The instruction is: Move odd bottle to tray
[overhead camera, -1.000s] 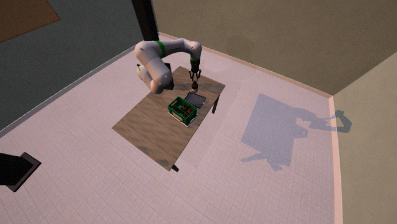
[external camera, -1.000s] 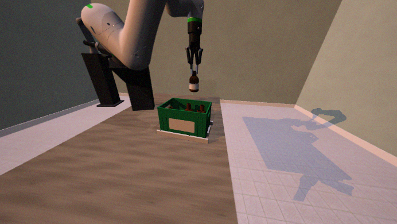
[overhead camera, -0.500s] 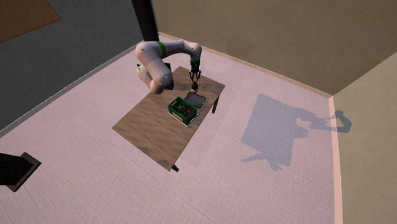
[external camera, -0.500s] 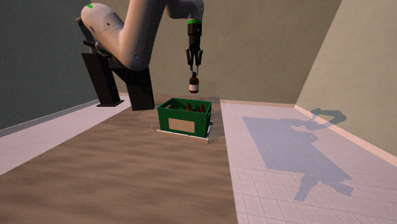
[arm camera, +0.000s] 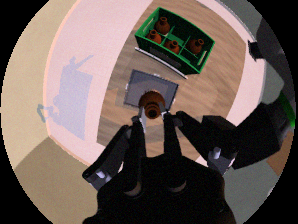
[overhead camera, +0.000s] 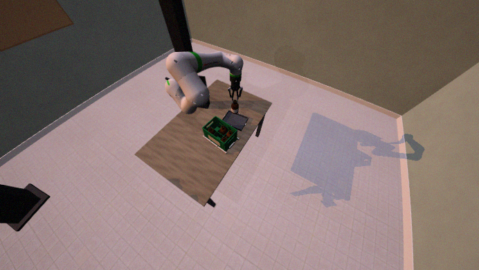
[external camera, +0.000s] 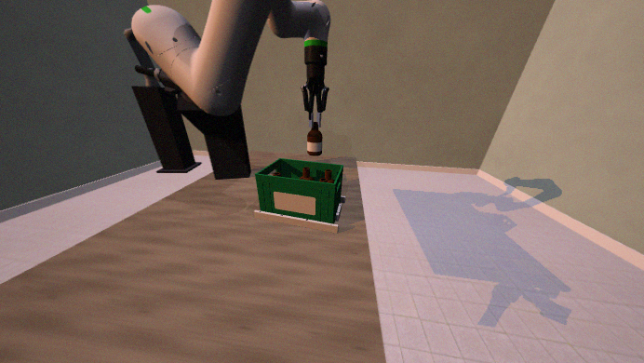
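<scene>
Right now my hand is 9 cm above the brown bottle. From my hand the other things lie so: dark tray: 31 cm below; green crate: 27 cm to the right, 23 cm below, 5 cm behind.
</scene>
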